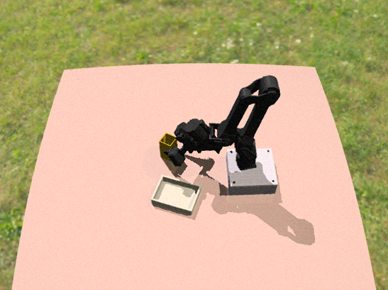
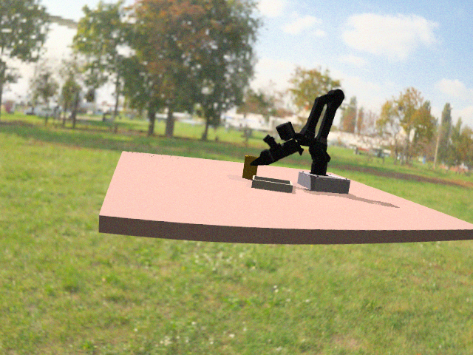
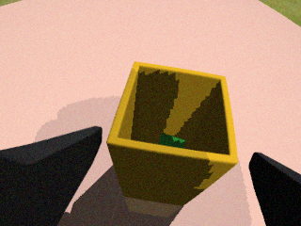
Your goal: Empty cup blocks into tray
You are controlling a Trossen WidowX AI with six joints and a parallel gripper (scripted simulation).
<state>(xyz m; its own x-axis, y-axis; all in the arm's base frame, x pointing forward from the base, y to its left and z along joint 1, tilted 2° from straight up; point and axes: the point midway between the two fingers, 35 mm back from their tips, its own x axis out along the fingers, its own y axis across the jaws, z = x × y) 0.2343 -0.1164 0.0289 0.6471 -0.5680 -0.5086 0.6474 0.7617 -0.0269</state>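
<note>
The green block is 10 mm ahead of my gripper tip and 20 mm below it. From my gripper tip the other things lie so: yellow square cup 10 mm ahead, 40 mm below; red block 30 mm below; blue block 10 mm ahead, 50 mm below.
</note>
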